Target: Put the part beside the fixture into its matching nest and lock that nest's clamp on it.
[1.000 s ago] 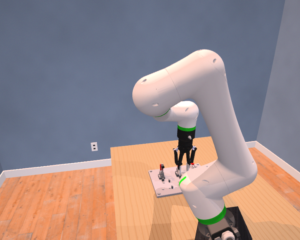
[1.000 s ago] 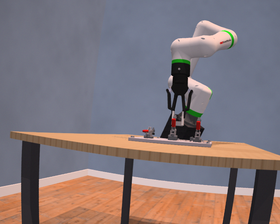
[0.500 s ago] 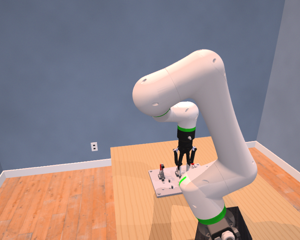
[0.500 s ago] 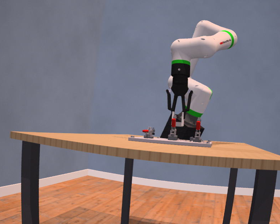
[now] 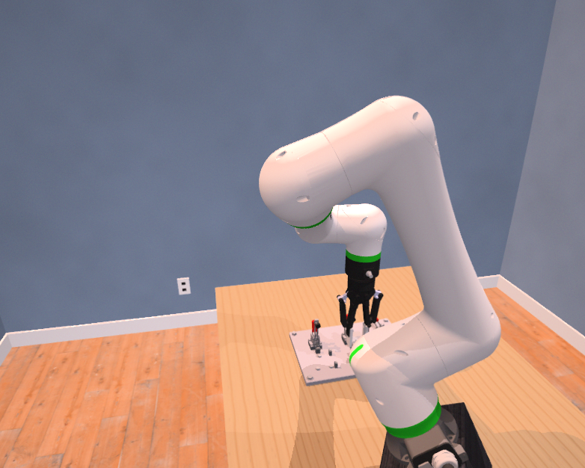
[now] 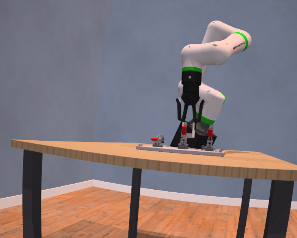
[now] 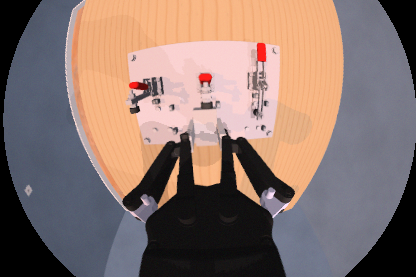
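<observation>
My hand is 90 mm above the grey fixture plate and 50 mm short of it. From my hand the other things lie so: pale grey part: 30 mm below.
</observation>
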